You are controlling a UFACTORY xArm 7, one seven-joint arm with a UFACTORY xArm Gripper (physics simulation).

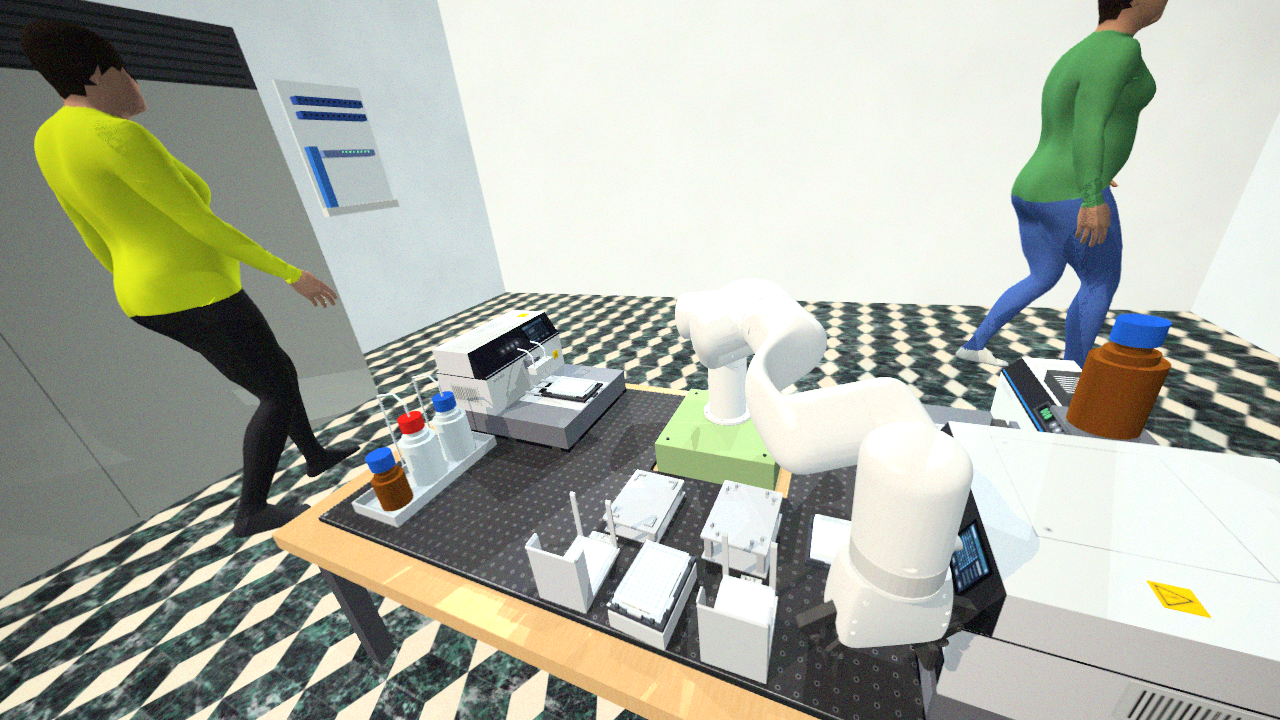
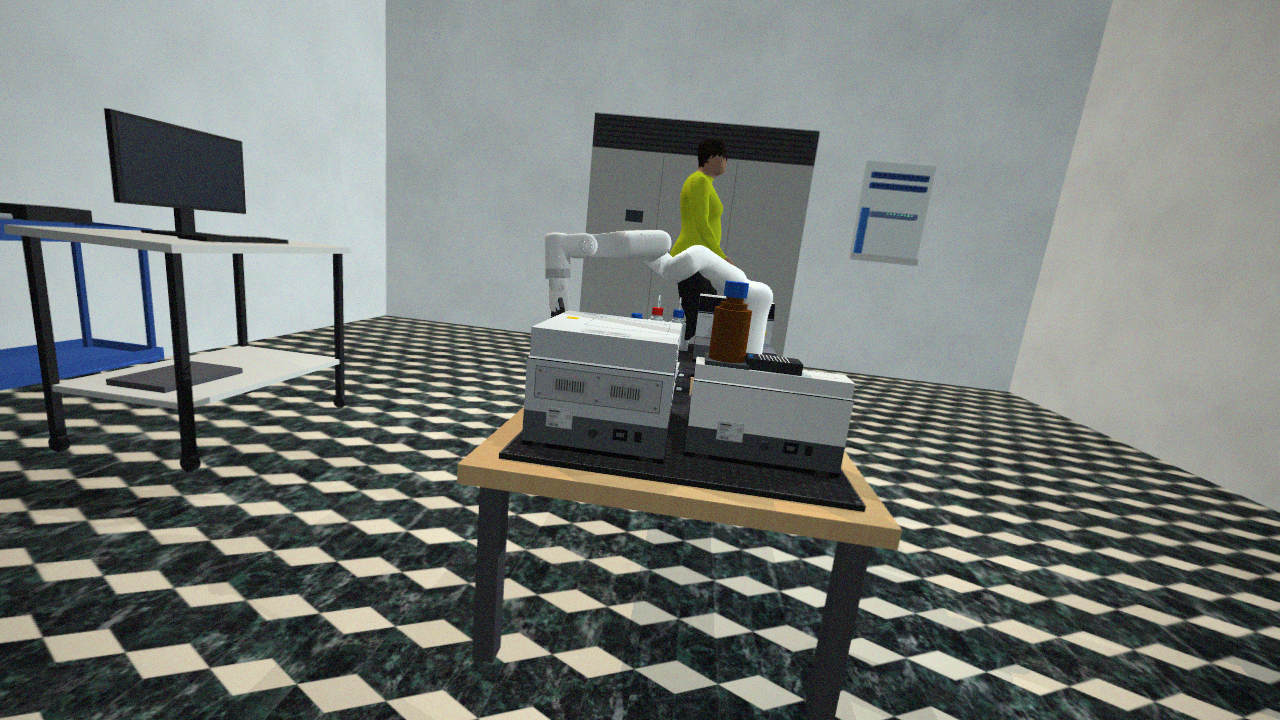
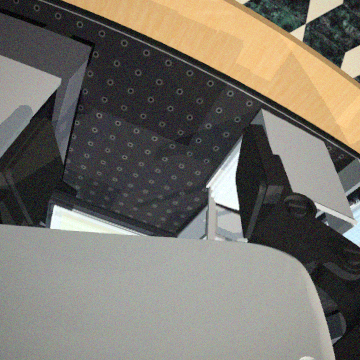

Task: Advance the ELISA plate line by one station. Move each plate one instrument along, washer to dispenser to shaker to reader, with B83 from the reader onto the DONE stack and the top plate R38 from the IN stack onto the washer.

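Frame: origin at the arm's base, x ahead, y left, z up, level; centimetres.
Seen in the pictures: gripper, fingertip midpoint: (image 1: 876, 659) (image 3: 145, 146); arm's base, link origin: (image 1: 728, 412).
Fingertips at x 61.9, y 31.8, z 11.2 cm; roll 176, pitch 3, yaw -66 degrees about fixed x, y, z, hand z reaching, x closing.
Note:
Pixels of each thing's top centre, then the offset from my fingertips to it. "pt": a spot on its surface instead.
- white plate, top centre: (image 3: 100, 251) (image 1: 857, 541) dx -21.6, dy -1.4, dz -5.5 cm
- left stack holder, top centre: (image 1: 571, 522) dx -10.6, dy -46.9, dz -5.9 cm
- right stack holder, top centre: (image 3: 272, 246) (image 1: 741, 572) dx -10.5, dy -16.7, dz -5.9 cm
- amber bottle, surface spot: (image 1: 1118, 389) pt dx -45.9, dy +31.8, dz +12.7 cm
My gripper (image 1: 875, 658) (image 3: 145, 146) is open and empty. It hangs over the black board between the right stack holder and the large instrument at the right. That instrument (image 1: 1118, 528) (image 2: 604, 376) (image 3: 25, 80) has a screen on its front. A white plate (image 1: 827, 540) lies before it, partly hidden by the arm. A plate (image 1: 569, 388) sits on the left rear instrument (image 1: 537, 420). Another plate (image 1: 652, 582) sits on a low device at the front. The left stack holder (image 1: 559, 573) and right stack holder (image 1: 735, 631) (image 3: 305, 165) flank it. Plate labels are unreadable.
Two white pinned platforms, one left (image 1: 646, 503) and one right (image 1: 742, 514), stand behind the holders. Bottles stand in a tray (image 1: 447, 479) at the left. An amber bottle (image 1: 1118, 389) (image 2: 731, 331) stands on another instrument (image 2: 769, 411). The arm rises from a green base (image 1: 716, 452).

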